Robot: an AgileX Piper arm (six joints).
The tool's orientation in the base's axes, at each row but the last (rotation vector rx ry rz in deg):
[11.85, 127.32, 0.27]
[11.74, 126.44, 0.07]
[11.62, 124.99, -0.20]
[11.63, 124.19, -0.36]
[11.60, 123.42, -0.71]
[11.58, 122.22, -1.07]
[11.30, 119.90, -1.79]
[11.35, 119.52, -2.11]
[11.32, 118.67, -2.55]
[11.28, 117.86, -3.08]
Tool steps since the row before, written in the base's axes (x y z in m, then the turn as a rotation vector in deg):
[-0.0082, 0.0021, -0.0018, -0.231, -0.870, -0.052]
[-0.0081, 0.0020, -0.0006, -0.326, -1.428, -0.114]
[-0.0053, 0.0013, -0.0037, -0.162, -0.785, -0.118]
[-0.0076, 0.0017, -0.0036, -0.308, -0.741, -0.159]
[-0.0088, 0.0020, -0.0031, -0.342, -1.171, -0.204]
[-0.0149, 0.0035, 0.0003, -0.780, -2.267, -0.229]
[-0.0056, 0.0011, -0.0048, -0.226, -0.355, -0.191]
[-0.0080, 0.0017, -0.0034, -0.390, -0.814, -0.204]
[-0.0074, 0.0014, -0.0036, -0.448, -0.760, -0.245]
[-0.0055, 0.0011, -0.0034, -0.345, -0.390, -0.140]
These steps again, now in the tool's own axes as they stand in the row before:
[0.0067, 0.0007, -0.0055, 0.048, -0.896, -0.089]
[0.0055, 0.0007, -0.0062, 0.071, -1.465, -0.087]
[0.0062, 0.0002, -0.0022, 0.074, -0.807, -0.002]
[0.0074, 0.0003, -0.0043, 0.195, -0.788, -0.101]
[0.0076, 0.0004, -0.0057, 0.191, -1.220, -0.067]
[0.0081, 0.0012, -0.0129, 0.292, -2.369, -0.318]
[0.0070, -0.0001, -0.0025, 0.230, -0.396, -0.060]
[0.0071, 0.0002, -0.0054, 0.264, -0.875, -0.145]
[0.0068, 0.0000, -0.0048, 0.334, -0.833, -0.181]
[0.0057, 0.0000, -0.0033, 0.237, -0.447, -0.187]

